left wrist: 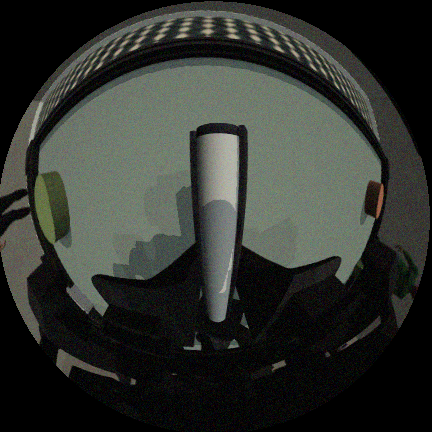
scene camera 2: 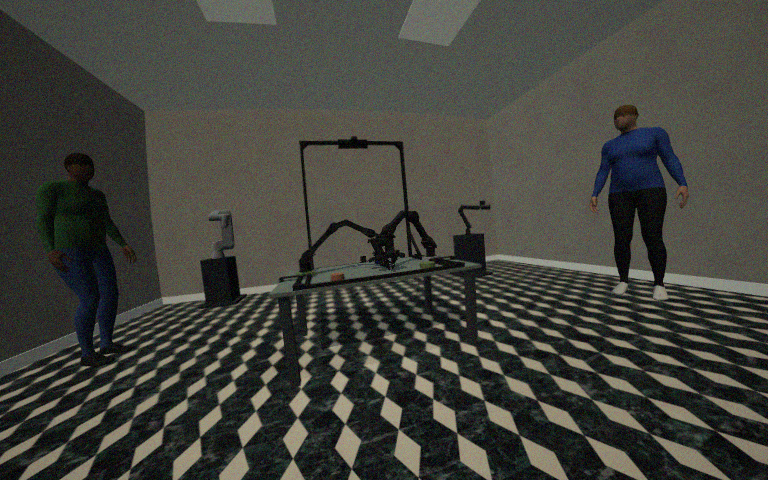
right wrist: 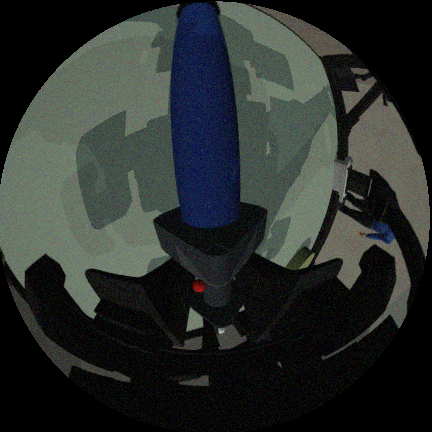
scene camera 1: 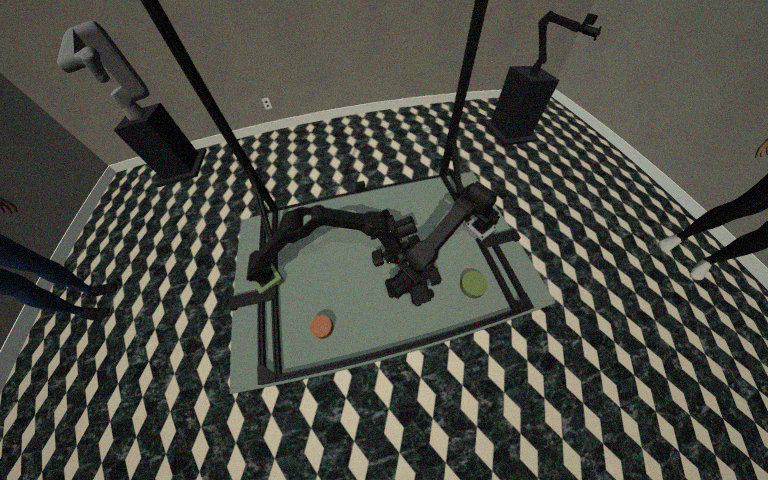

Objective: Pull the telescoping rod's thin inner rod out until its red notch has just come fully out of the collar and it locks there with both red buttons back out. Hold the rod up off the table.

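Note:
The telescoping rod is held off the table between both arms. Its blue outer tube [right wrist: 205, 120] fills the upper middle of the right wrist view, ending at a dark collar [right wrist: 212, 245]. One red button [right wrist: 199, 286] stands out beside the grey neck. My right gripper [right wrist: 212, 246] [scene camera 1: 399, 255] is shut on the rod at this collar end. In the left wrist view the thin inner rod's pale shaft [left wrist: 217, 175] has a dark end cap and dark strips along both sides. My left gripper [left wrist: 213, 244] [scene camera 1: 416, 275] is shut on that pale shaft. The red notch and the second button are not visible.
A green disc [scene camera 1: 474, 283] [scene camera 2: 427, 264] [left wrist: 52, 207] lies at the table's right side. An orange disc [scene camera 1: 321, 326] [scene camera 2: 337, 277] [left wrist: 375, 200] lies near its front left. Dark rails and tall frame posts border the table; the arms stand close together over its middle.

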